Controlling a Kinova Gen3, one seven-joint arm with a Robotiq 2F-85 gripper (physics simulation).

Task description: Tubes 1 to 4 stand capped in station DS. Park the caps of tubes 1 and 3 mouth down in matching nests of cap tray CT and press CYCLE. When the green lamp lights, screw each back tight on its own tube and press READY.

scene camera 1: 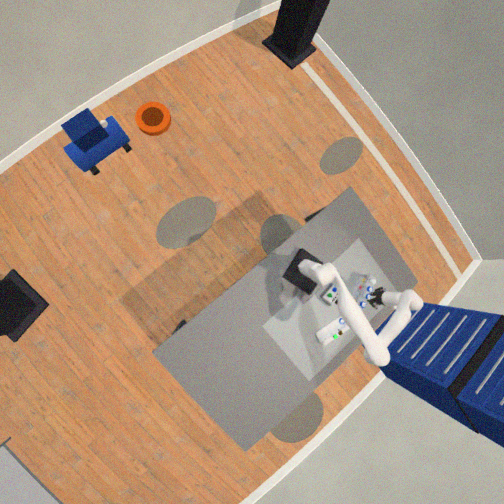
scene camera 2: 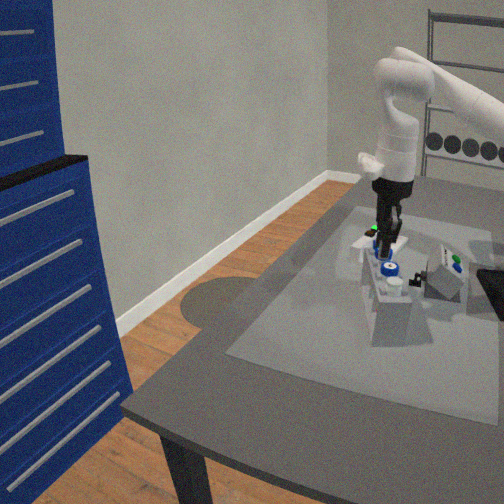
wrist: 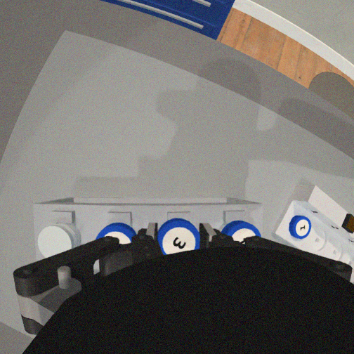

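My gripper (scene camera 1: 374, 298) (scene camera 2: 384, 252) (wrist: 178, 234) is shut on cap 3 (wrist: 179, 242), upright at tube 3's place in station DS (scene camera 2: 395, 312) (wrist: 150, 215). Tube 3 is hidden below it, so how far the cap is seated cannot be told. Blue cap 2 (scene camera 2: 389, 269) (wrist: 117, 233) and cap 4 (wrist: 241, 233) sit on either side, partly hidden by the fingers. Tube 1 (scene camera 2: 395, 286) (wrist: 56, 240) stands uncapped and white at the station's end. Cap 1 (scene camera 1: 342, 321) (wrist: 300, 227) sits in a nest of white cap tray CT (scene camera 1: 326, 333). A green lamp (scene camera 1: 335, 336) (scene camera 2: 374, 227) glows there.
A grey control box (scene camera 1: 329, 294) (scene camera 2: 442, 280) with a green button (scene camera 2: 456, 259) and a blue button (scene camera 2: 457, 268) stands beside the station. A black plate (scene camera 1: 302, 271) lies farther off. A dark amber lamp (wrist: 348, 222) stands by the tray. A blue drawer cabinet (scene camera 1: 440, 345) borders the table.
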